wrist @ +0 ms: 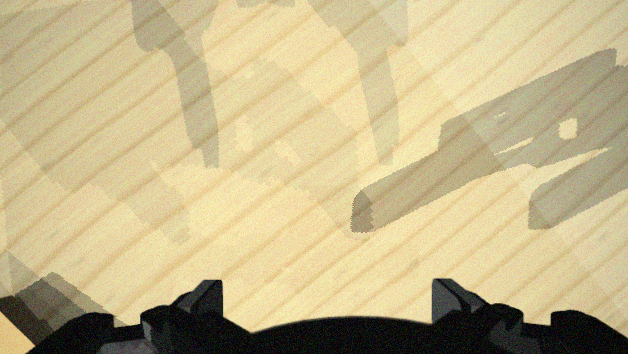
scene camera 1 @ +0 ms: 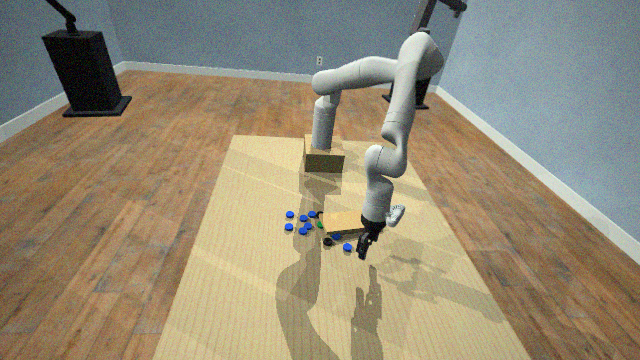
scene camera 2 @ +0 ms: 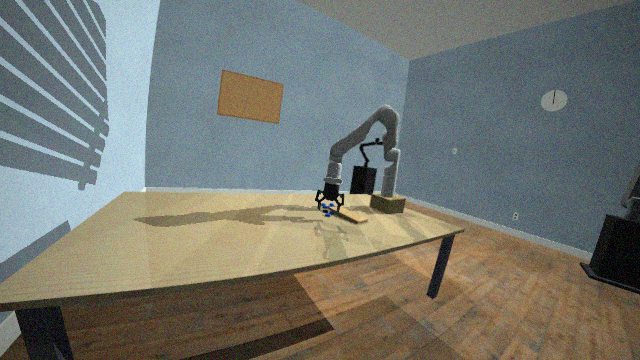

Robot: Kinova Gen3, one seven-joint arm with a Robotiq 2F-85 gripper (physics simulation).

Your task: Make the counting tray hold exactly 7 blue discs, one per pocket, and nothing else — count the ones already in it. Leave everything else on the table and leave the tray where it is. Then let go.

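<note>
The wooden counting tray (scene camera 1: 342, 221) (scene camera 2: 353, 216) (wrist: 9, 332) lies on the table; its pockets and any discs in them cannot be made out, and the gripper covers its right end in scene camera 1. Several blue discs (scene camera 1: 289, 227) lie in a group left of it. One blue disc (scene camera 1: 336, 236) is close to its front edge and another blue disc (scene camera 1: 347, 247) lies farther forward. My gripper (scene camera 1: 362, 253) (scene camera 2: 330, 207) (wrist: 327, 302) is open and empty, above the table just right of that forward disc in scene camera 1.
A black disc (scene camera 1: 327, 242) lies at the tray's front left corner. A green disc (scene camera 1: 320, 225) and a small black object (scene camera 1: 320, 214) are by its left end. The arm's base block (scene camera 1: 324, 162) (scene camera 2: 387, 204) stands behind the tray. Arm shadows cross the table (scene camera 1: 240, 300).
</note>
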